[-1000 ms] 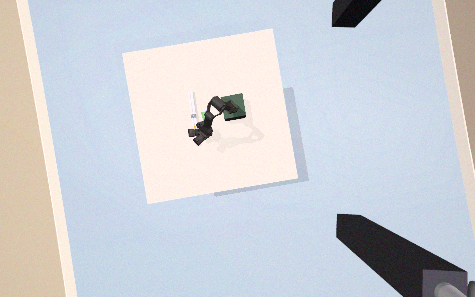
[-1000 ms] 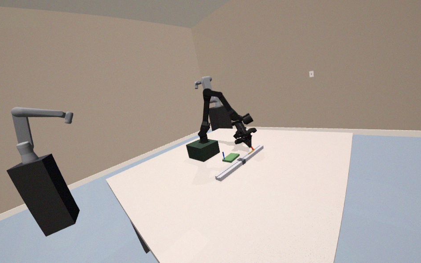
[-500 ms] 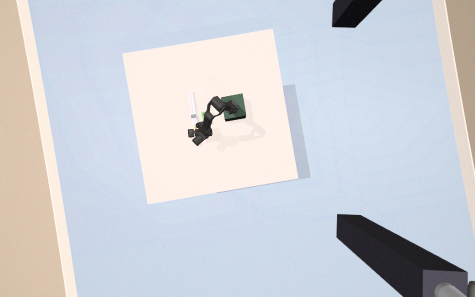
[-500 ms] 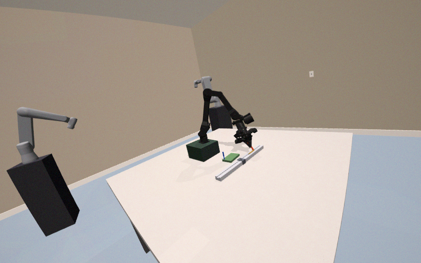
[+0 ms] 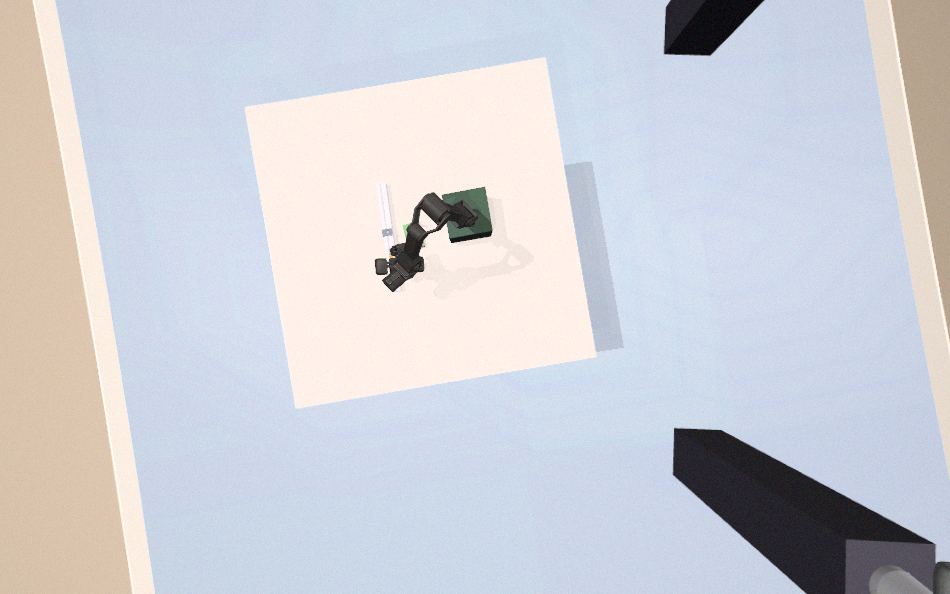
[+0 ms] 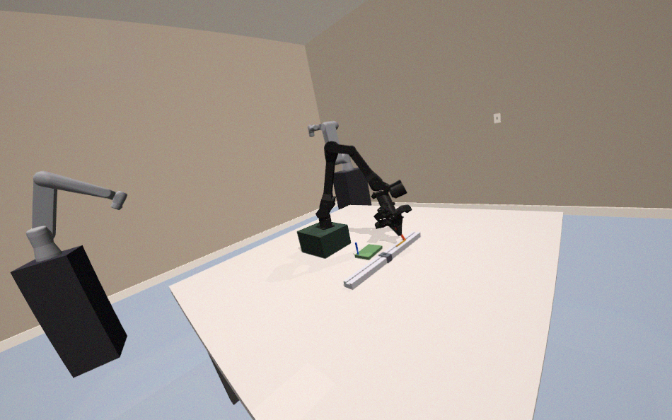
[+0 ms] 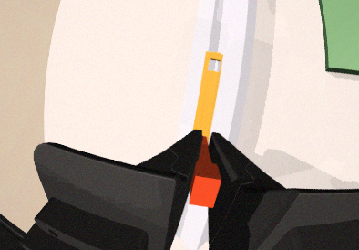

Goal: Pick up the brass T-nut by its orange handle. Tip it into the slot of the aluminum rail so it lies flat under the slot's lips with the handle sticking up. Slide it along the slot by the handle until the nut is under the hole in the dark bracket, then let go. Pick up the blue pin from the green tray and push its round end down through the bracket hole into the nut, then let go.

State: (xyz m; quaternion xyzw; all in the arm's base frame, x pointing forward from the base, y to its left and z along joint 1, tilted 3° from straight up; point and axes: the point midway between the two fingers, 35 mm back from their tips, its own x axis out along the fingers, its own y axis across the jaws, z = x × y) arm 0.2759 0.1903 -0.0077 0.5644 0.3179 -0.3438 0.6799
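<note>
Right now the brass T-nut is 2 cm to the right of my gripper tip. Also, from my gripper tip: aluminum rail 13 cm to the right, 4 cm ahead, 3 cm below; then blue pin 18 cm to the right, 8 cm behind, 2 cm below; then green tray 15 cm to the right, 7 cm behind, 4 cm below.
</note>
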